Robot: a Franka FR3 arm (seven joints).
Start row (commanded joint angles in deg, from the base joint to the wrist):
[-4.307 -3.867 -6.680 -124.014 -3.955 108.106 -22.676]
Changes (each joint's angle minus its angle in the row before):
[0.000 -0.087 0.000 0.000 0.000 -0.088 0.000]
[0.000 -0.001 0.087 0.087 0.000 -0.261 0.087]
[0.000 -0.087 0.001 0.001 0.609 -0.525 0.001]
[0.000 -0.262 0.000 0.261 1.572 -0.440 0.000]
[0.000 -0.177 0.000 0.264 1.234 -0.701 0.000]
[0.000 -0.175 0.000 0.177 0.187 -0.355 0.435]
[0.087 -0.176 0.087 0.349 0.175 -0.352 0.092]
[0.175 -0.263 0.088 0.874 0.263 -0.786 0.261]
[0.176 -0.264 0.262 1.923 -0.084 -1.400 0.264]
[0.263 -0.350 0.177 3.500 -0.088 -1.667 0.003]
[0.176 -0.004 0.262 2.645 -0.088 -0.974 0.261]
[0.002 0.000 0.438 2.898 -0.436 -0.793 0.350]
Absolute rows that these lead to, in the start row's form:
[-4.307 -3.954 -6.680 -124.014 -3.955 108.018 -22.676]
[-4.307 -3.955 -6.593 -123.927 -3.955 107.757 -22.589]
[-4.307 -4.042 -6.592 -123.926 -3.346 107.232 -22.588]
[-4.307 -4.304 -6.592 -123.665 -1.774 106.792 -22.588]
[-4.307 -4.481 -6.592 -123.401 -0.540 106.091 -22.588]
[-4.307 -4.656 -6.592 -123.224 -0.353 105.736 -22.153]
[-4.220 -4.832 -6.505 -122.875 -0.178 105.384 -22.061]
[-4.045 -5.095 -6.417 -122.001 0.085 104.598 -21.800]
[-3.869 -5.359 -6.155 -120.078 0.001 103.198 -21.536]
[-3.606 -5.709 -5.978 -116.578 -0.087 101.531 -21.533]
[-3.430 -5.713 -5.716 -113.933 -0.175 100.557 -21.272]
[-3.428 -5.713 -5.278 -111.035 -0.611 99.764 -20.922]

